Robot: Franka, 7 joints.
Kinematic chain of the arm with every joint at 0, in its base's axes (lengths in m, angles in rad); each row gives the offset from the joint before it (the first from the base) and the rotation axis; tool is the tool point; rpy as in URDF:
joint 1: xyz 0 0 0.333 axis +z
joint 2: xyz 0 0 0 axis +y
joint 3: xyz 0 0 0.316 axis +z
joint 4: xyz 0.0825 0 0 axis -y
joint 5: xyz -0.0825 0 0.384 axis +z
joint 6: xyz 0 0 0 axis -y
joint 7: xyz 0.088 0 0 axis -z
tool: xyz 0 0 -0.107 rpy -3.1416 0 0
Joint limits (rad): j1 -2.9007..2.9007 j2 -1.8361..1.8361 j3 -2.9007..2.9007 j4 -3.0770..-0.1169 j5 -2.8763..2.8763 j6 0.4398..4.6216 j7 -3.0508..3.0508
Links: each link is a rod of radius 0.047 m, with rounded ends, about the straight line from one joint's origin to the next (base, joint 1, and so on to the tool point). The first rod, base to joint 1, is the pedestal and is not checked.
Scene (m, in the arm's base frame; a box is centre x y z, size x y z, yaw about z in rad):
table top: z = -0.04
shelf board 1: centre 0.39 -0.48 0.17 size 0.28 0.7 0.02 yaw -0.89
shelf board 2: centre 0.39 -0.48 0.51 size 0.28 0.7 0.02 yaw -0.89
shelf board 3: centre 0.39 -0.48 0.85 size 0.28 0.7 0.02 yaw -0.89
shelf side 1: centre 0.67 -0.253 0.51 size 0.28 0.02 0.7 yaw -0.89
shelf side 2: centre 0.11 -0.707 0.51 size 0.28 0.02 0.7 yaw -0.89
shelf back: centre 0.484 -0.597 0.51 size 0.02 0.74 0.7 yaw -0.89
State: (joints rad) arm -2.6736 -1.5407 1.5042 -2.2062 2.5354 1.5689 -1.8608
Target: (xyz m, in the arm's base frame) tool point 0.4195 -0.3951 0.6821
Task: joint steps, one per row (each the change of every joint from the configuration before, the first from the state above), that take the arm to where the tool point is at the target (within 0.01 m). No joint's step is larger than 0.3 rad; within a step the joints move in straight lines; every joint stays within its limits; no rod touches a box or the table.
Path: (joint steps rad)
1: 0.2688 -0.0150 -0.0128 -0.2903 0.1136 0.1687 0.2073
2: 0.2689 -0.0151 -0.0129 -0.2902 0.1137 0.1687 0.2073
3: 0.2688 -0.0150 -0.0128 -0.2903 0.1136 0.1687 0.2073
4: -0.1663 -0.0081 -0.2593 0.1824 -0.0844 -0.1673 -0.2073
5: -0.1663 -0.0081 -0.2594 0.1823 -0.0844 -0.1673 -0.2073
6: -0.1663 -0.0081 -0.2593 0.1824 -0.0844 -0.1673 -0.2073
7: -0.1246 0.1090 0.1100 0.2076 0.0084 0.0174 0.0000
8: -0.1246 0.1091 0.1100 0.2077 0.0085 0.0174 0.0000
9: -0.1246 0.1091 0.1100 0.2076 0.0084 0.0174 0.0000

